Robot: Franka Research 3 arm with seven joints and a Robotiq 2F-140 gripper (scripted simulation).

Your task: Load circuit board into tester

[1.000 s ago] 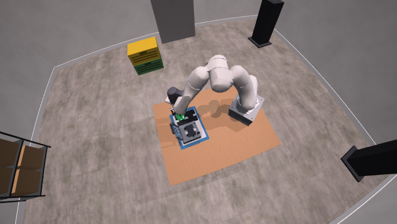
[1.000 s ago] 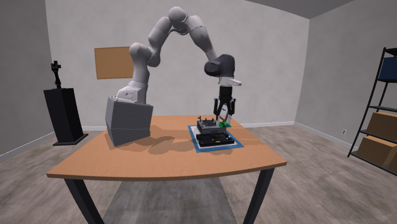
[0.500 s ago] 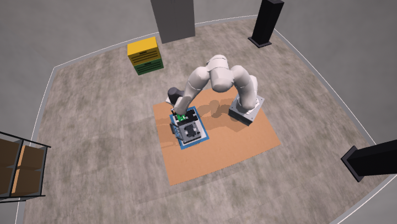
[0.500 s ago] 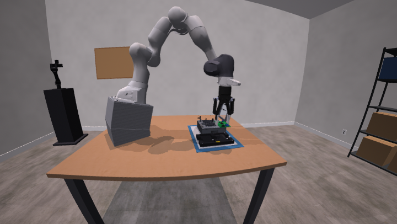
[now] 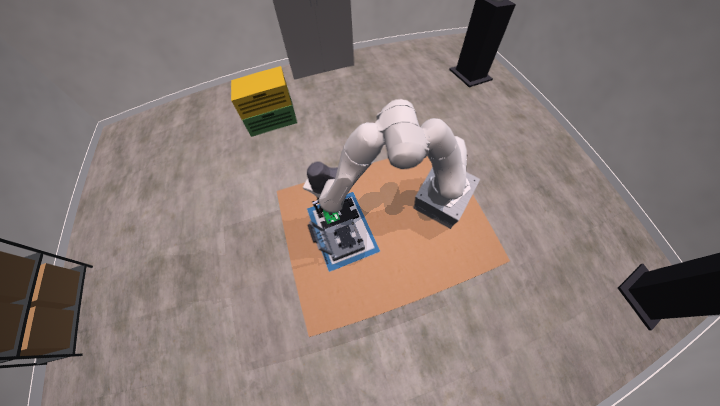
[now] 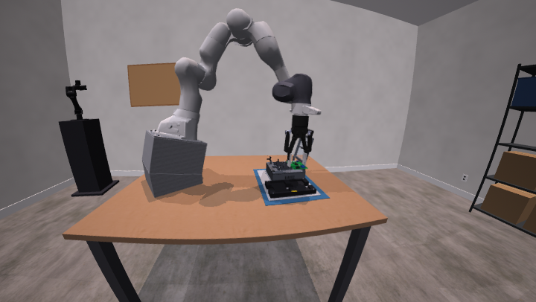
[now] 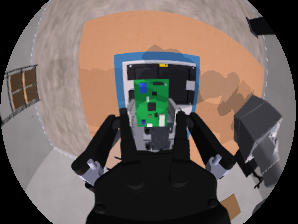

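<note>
Now: hand 100 mm short of the tester lid, 130 mm to the right of it and 40 mm below it. Round my hand: green circuit board: 20 mm below.
</note>
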